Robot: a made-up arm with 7 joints.
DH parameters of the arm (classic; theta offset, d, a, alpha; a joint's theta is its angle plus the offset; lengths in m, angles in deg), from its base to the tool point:
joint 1: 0 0.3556 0 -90
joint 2: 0 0 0 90
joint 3: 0 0.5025 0.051 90
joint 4: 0 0 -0.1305 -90
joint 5: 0 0.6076 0 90
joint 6: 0 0 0.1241 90
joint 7: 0 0 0 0
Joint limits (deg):
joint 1: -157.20..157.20
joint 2: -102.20..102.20
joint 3: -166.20..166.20
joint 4: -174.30..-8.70
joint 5: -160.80..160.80
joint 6: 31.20..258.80
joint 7: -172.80..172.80
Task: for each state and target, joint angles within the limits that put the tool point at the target. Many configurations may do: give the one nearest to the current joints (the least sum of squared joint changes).
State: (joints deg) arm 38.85 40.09 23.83 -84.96 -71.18 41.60 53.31
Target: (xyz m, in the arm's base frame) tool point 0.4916 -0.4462 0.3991
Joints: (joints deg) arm -8.84 12.60 -25.85 -127.45 -66.09 31.20 53.31
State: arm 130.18 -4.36 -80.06 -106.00 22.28 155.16 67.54
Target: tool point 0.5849 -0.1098 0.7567
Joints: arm 110.60 22.53 -124.89 -132.49 33.97 172.30 67.54
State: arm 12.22 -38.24 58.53 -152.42 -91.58 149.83 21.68
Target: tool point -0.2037 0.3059 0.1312
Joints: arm 19.73 -48.31 108.06 -159.43 -90.42 147.52 21.68
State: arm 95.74 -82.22 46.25 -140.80 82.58 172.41 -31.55
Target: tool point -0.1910 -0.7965 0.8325
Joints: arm 107.45 -97.69 45.99 -93.27 72.59 166.28 -31.55
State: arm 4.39 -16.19 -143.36 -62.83 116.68 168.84 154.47
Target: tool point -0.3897 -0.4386 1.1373
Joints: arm 11.75 3.60 -136.17 -72.60 120.50 176.99 154.47
